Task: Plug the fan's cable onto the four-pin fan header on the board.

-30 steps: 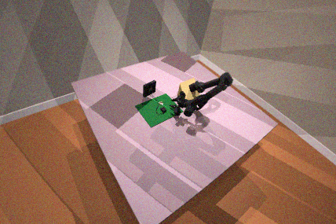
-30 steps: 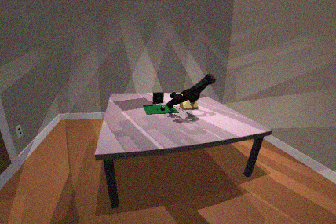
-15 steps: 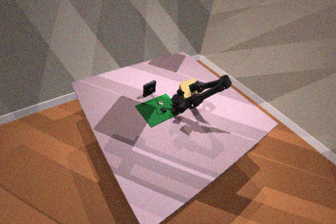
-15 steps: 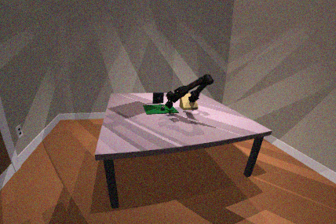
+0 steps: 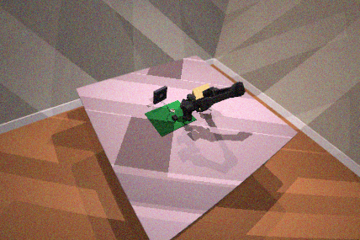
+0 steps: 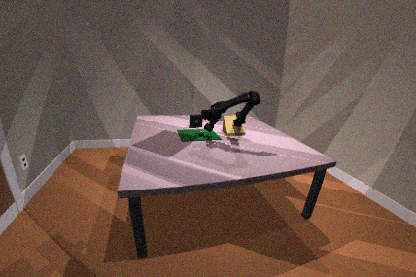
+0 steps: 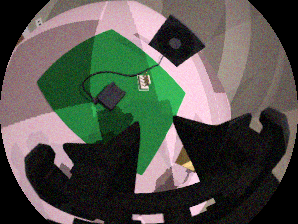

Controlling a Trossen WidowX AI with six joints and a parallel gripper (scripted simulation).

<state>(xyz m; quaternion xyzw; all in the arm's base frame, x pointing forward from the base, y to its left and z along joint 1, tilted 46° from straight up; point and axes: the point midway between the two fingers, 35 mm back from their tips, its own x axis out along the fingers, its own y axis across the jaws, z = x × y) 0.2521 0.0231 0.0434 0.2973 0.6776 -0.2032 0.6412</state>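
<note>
My gripper tip is now 70 mm short of the dark plug, 10 mm to the left of it and 50 mm above it. Also, from my gripper tip: four-pin header (40 mm ahead, 80 mm to the right, 70 mm below); green board (80 mm ahead, 40 mm to the right, 80 mm below); black fan (50 mm ahead, 220 mm to the right, 10 mm below).
</note>
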